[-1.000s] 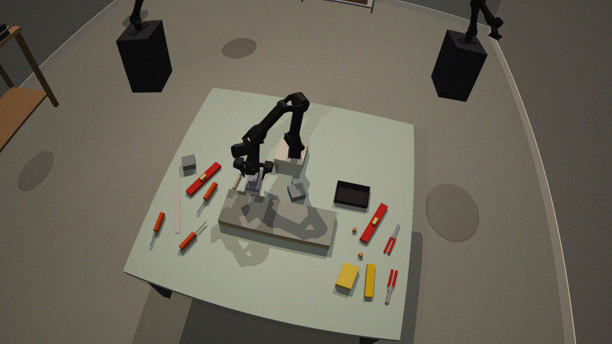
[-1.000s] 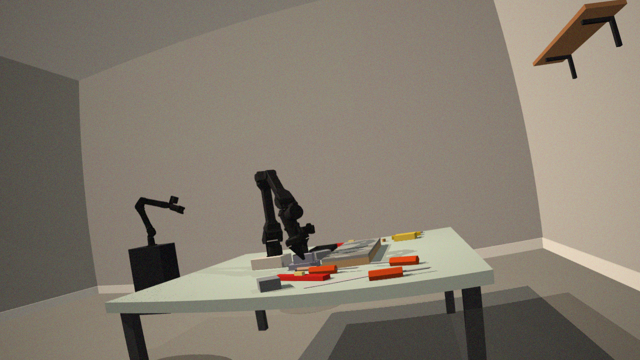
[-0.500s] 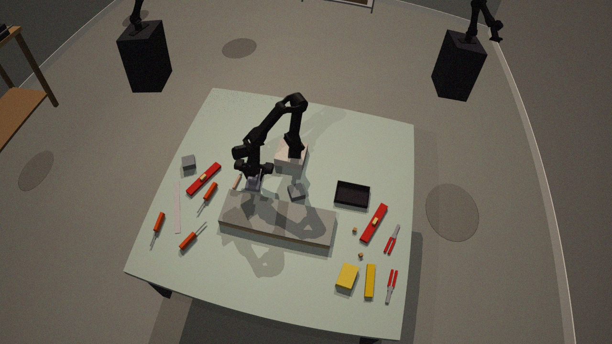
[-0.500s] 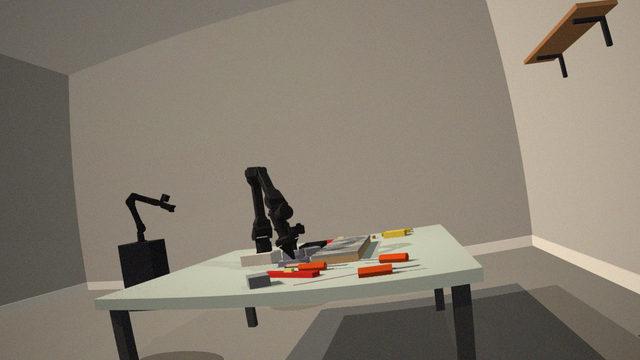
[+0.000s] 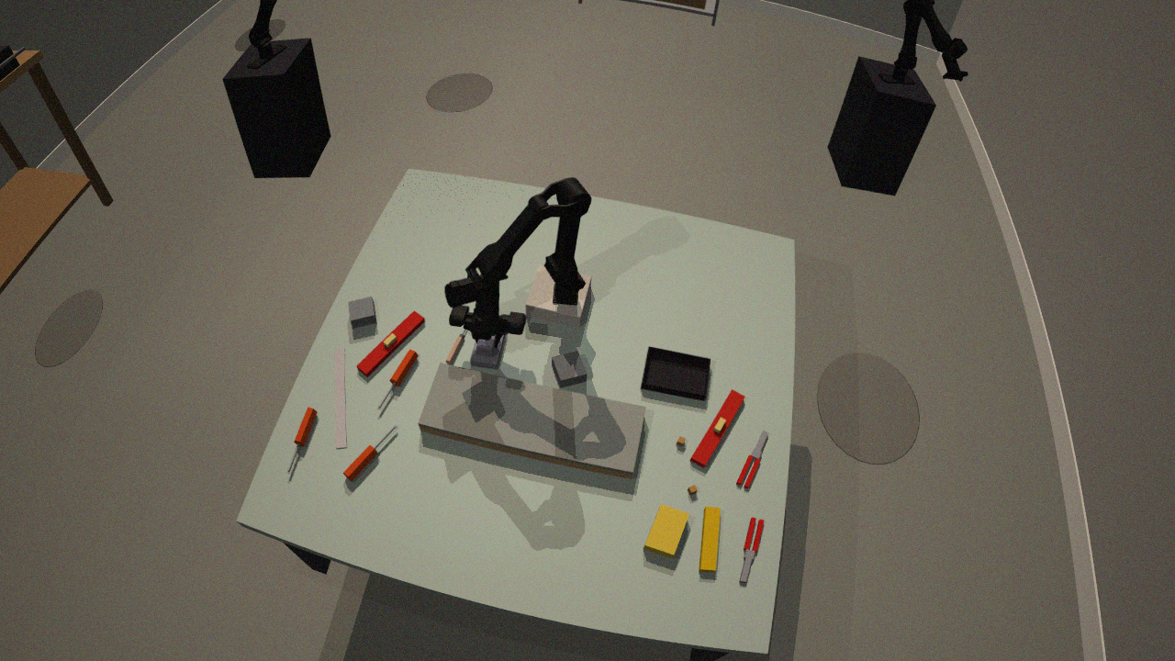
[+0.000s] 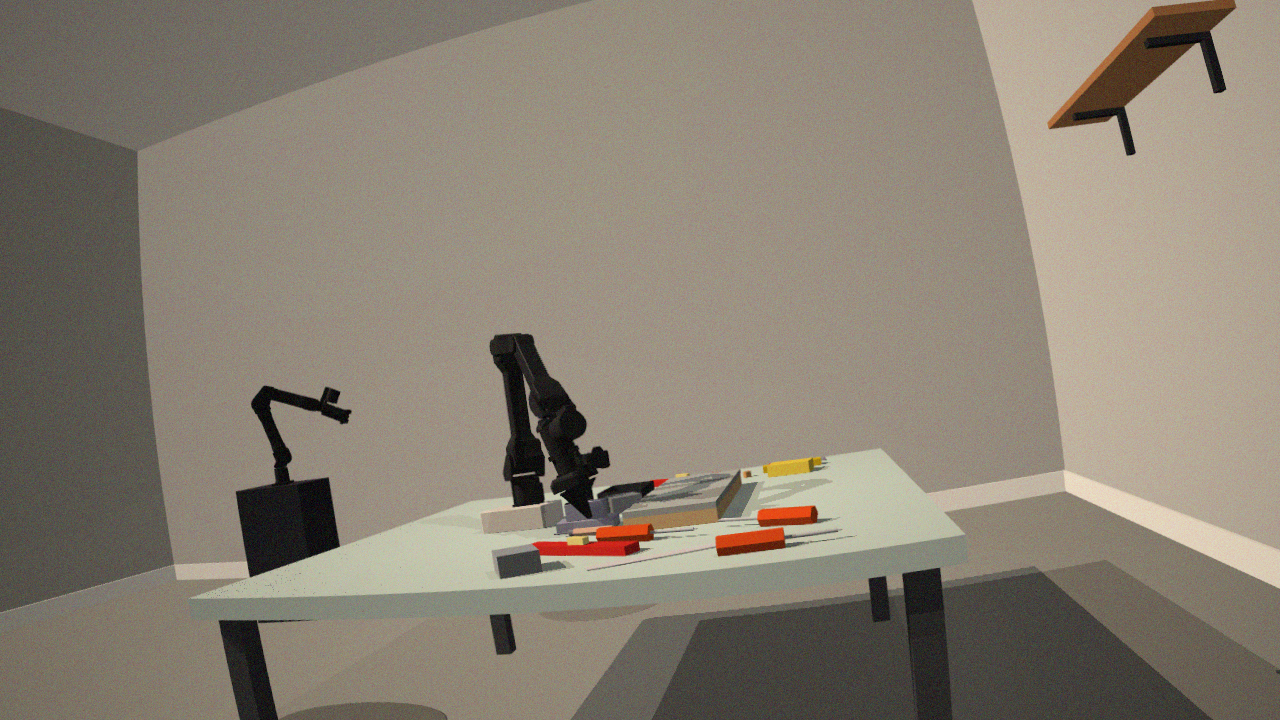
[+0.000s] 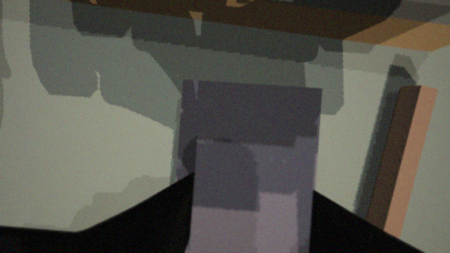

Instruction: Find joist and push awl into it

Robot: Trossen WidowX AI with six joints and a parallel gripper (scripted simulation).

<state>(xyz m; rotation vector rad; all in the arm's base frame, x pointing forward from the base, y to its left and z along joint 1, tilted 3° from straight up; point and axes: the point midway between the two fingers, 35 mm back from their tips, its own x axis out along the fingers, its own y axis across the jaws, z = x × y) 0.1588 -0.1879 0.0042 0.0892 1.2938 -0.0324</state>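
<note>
Right now my gripper tip is 80 mm to the left of the awl, 20 mm past it and 20 mm above it. Also, from my gripper tip: grey stud finder: 20 mm behind, 20 mm above; then dark tray: 480 mm to the left, 30 mm ahead, 10 mm below; then white strip: 380 mm to the right, 180 mm ahead, 20 mm below.
</note>
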